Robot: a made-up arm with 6 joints. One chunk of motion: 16 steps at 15 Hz.
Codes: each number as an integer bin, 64 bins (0 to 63) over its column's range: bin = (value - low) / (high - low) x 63, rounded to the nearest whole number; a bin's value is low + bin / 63 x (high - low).
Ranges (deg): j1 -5.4..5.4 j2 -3.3..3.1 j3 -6.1..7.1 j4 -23..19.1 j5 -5.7..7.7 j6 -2.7..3
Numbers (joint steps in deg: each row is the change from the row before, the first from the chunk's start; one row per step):
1: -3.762 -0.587 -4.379 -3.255 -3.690 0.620
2: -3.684 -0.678 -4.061 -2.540 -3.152 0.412
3: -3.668 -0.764 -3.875 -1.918 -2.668 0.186
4: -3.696 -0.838 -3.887 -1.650 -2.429 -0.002
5: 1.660 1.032 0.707 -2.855 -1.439 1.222
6: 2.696 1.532 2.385 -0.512 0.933 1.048
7: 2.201 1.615 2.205 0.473 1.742 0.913
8: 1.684 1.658 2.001 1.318 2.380 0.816
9: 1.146 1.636 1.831 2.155 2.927 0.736
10: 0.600 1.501 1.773 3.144 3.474 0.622
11: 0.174 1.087 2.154 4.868 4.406 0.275
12: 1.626 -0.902 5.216 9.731 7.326 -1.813
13: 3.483 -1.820 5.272 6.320 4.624 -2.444
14: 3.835 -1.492 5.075 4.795 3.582 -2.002
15: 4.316 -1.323 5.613 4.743 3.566 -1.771
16: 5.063 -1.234 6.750 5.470 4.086 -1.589
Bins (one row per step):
1: 10 27 8 30 9 37
2: 10 26 10 31 12 34
3: 10 25 11 32 14 32
4: 10 24 11 32 15 30
5: 41 43 32 30 20 43
6: 47 48 40 34 31 41
7: 44 48 40 35 35 40
8: 41 49 39 36 38 39
9: 38 49 38 38 41 38
10: 35 47 38 39 43 37
11: 33 43 39 42 48 33
12: 41 24 54 49 61 10
13: 52 15 54 44 49 3
14: 54 18 53 42 44 8
15: 57 19 56 42 44 10
16: 61 20 61 43 46 12

